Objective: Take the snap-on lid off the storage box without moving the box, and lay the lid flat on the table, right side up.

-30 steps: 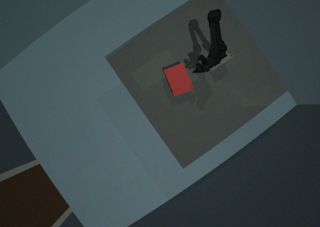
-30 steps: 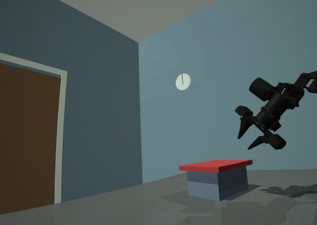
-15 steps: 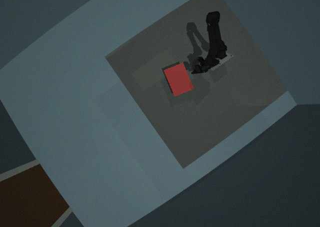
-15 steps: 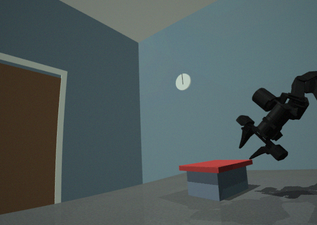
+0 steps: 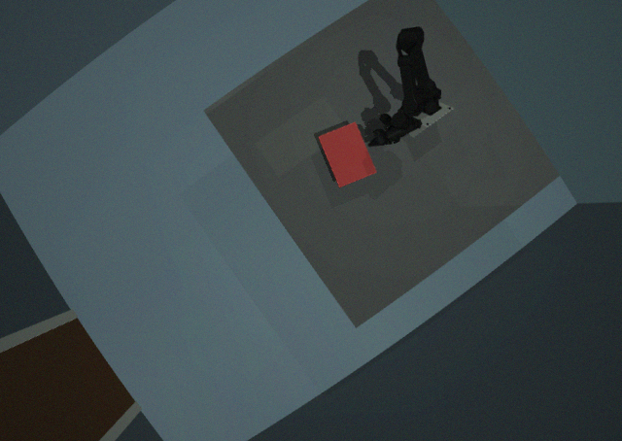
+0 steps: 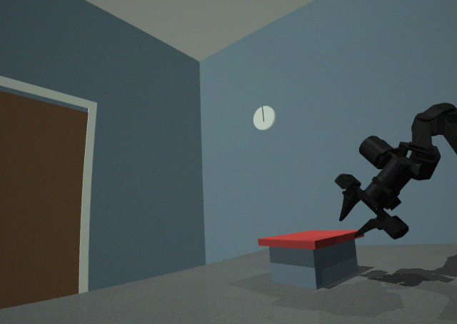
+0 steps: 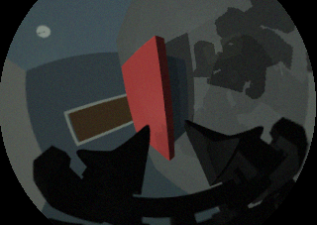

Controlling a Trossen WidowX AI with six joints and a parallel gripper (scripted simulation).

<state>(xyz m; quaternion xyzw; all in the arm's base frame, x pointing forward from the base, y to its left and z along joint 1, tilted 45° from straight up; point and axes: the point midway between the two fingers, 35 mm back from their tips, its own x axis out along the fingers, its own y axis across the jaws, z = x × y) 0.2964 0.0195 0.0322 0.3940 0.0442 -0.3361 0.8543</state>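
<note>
My gripper tip is 100 mm short of the lid, 20 mm to the left of it and 20 mm above it. The rest, counted from my gripper tip: blue-grey storage box: 100 mm ahead, 20 mm to the right, 70 mm below.
</note>
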